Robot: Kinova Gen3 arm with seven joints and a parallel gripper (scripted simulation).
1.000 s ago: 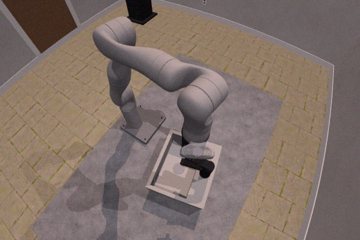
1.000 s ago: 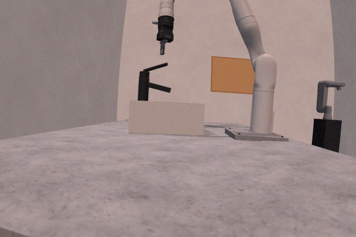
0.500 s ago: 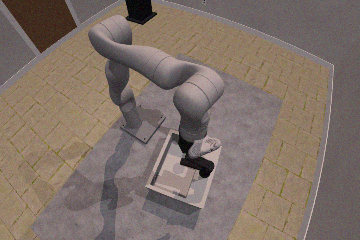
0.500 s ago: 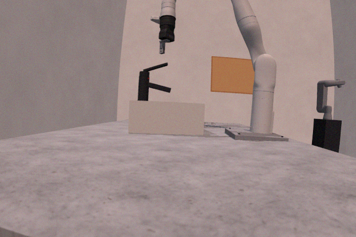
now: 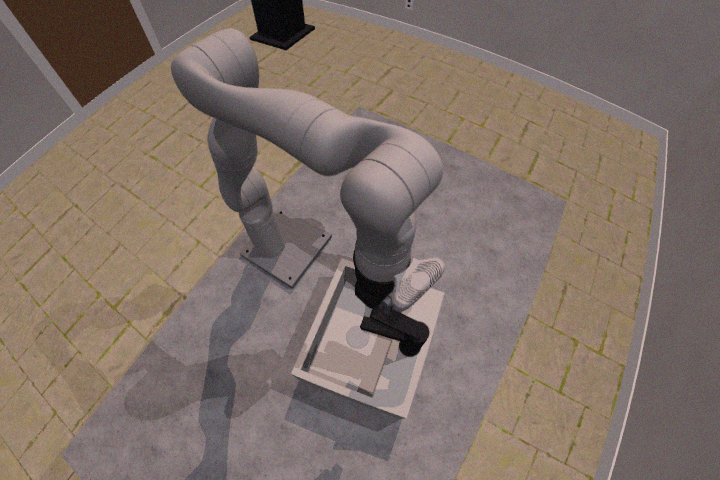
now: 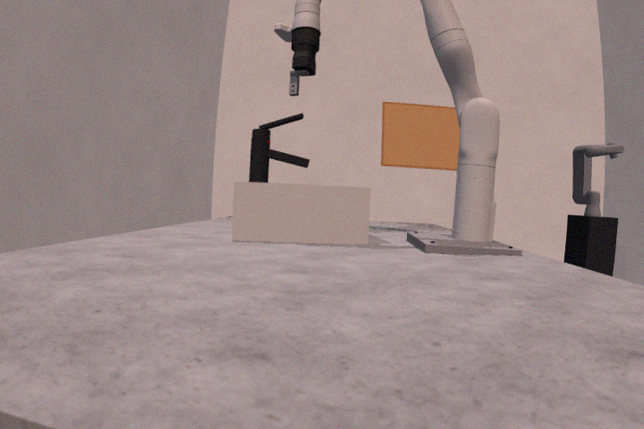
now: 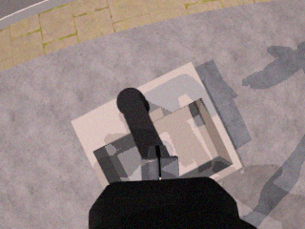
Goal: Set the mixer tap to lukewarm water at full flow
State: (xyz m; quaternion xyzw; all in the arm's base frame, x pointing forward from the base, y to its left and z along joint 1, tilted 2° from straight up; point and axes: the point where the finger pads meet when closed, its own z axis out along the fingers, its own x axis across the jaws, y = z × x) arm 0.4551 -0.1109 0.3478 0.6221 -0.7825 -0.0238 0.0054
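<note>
Now: hand 9 cm above the lever, 3 cm short of it and 1 cm to the right of it. Also, from my hand: black mixer tap (15 cm below, 5 cm ahead, 2 cm to the left); then sink basin (34 cm below, 4 cm behind).
</note>
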